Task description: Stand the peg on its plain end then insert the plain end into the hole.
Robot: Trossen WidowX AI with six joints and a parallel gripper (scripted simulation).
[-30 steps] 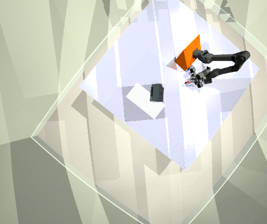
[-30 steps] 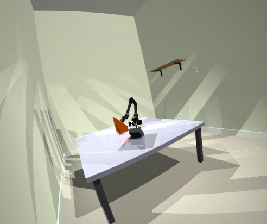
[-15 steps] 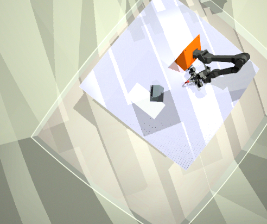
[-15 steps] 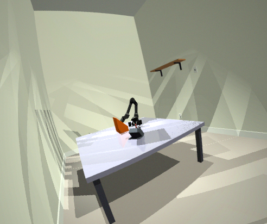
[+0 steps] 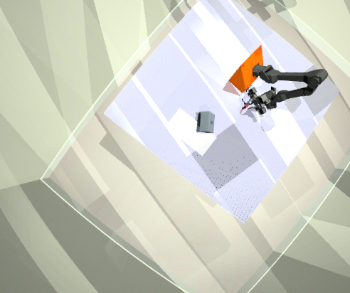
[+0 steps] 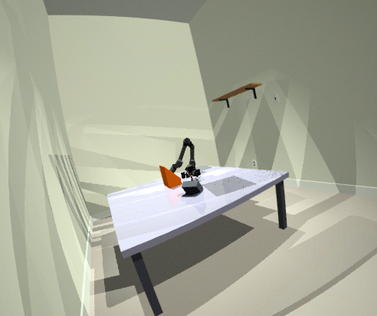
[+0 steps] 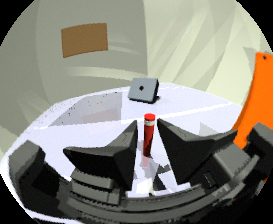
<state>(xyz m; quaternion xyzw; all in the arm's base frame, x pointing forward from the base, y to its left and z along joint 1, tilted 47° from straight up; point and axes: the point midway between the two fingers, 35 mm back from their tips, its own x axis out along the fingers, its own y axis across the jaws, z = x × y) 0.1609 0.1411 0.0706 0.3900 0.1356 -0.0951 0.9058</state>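
The red peg is 10 mm below my gripper tip. Round my gripper tip: grey sloped panel 260 mm ahead, 100 mm to the right, 20 mm below.
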